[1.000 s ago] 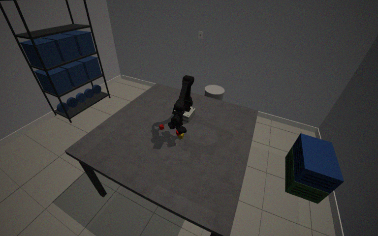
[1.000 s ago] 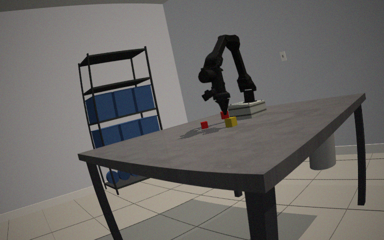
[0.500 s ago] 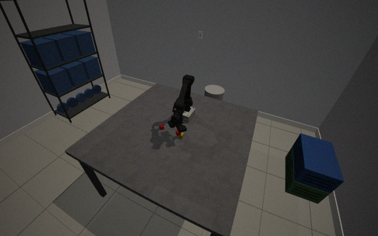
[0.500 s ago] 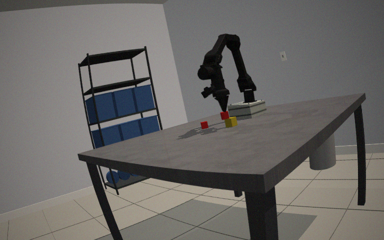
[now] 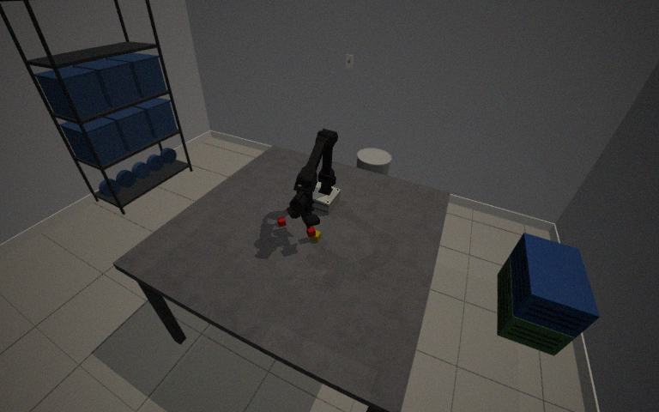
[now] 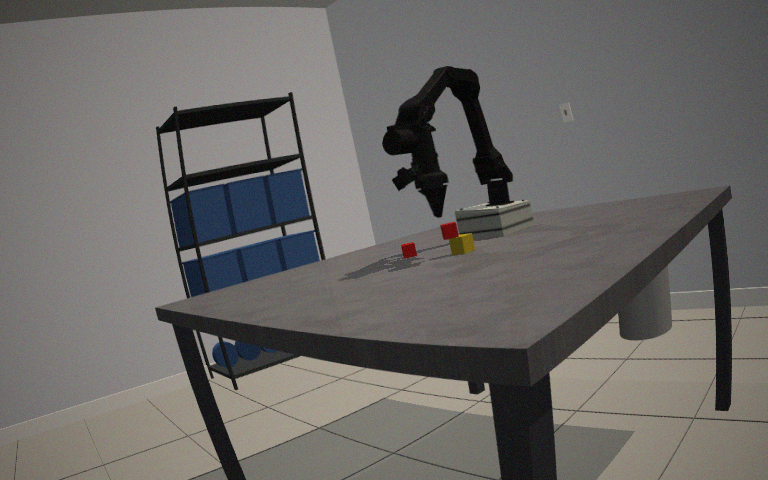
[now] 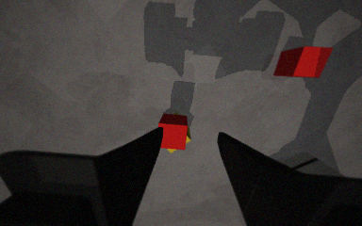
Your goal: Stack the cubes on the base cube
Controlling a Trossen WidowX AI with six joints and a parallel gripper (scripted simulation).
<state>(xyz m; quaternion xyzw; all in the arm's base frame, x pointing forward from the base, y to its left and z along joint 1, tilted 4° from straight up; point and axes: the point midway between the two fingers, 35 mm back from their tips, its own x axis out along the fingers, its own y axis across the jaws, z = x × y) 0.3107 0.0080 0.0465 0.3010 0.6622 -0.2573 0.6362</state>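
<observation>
The red cube is 3 cm to the left of my gripper tip and 4 cm below it. The rest, counted from my gripper tip: yellow cube: 1 cm behind, 4 cm to the left, 7 cm below.
</observation>
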